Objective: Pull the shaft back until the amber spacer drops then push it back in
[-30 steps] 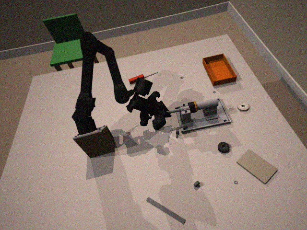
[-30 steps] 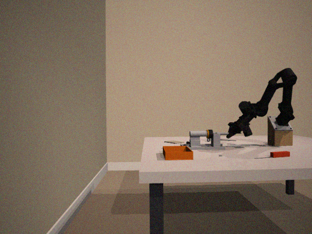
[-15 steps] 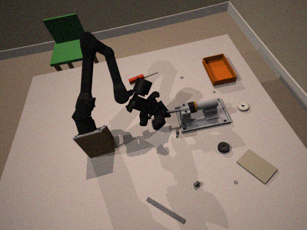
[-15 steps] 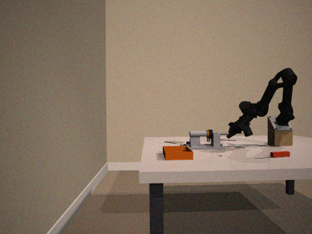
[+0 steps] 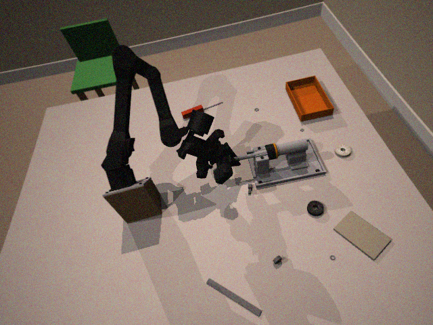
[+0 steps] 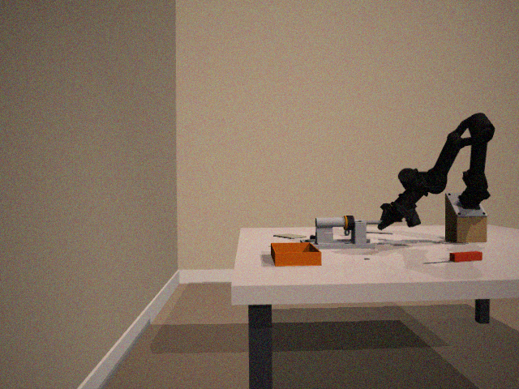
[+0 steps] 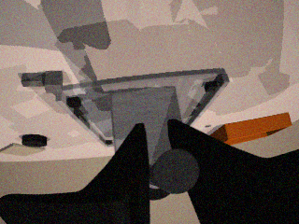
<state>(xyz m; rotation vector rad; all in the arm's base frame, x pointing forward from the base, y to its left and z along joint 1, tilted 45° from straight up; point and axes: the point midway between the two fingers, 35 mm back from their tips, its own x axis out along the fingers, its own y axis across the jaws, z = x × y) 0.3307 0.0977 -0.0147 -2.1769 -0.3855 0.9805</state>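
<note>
The shaft lies 40 mm ahead of my gripper tip and 20 mm above it. Also, from my gripper tip: bolt (80 mm to the right, 50 mm below, 10 mm ahead); amber spacer (120 mm ahead, 20 mm above); black spacer (100 mm ahead, 20 mm above).
</note>
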